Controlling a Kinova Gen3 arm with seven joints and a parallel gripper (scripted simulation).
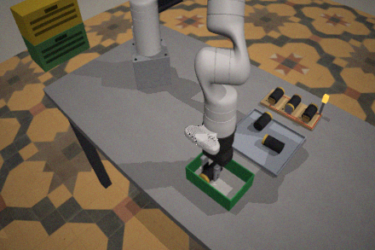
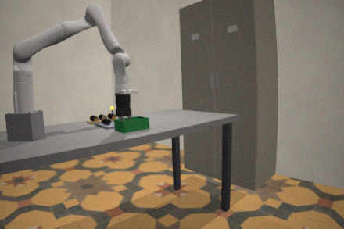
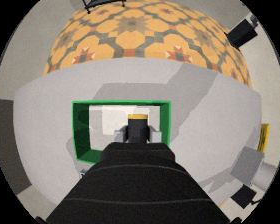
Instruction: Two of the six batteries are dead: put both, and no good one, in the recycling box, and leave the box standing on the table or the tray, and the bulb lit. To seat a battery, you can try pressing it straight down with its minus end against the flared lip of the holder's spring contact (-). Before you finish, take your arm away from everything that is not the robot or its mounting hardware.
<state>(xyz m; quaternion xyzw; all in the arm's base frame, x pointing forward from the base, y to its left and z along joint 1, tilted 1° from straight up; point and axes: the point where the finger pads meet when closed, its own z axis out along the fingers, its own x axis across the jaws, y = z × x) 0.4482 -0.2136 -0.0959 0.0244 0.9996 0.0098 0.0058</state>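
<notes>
Right now the green recycling box is 30 mm ahead of my hand and 10 mm below it.
</notes>
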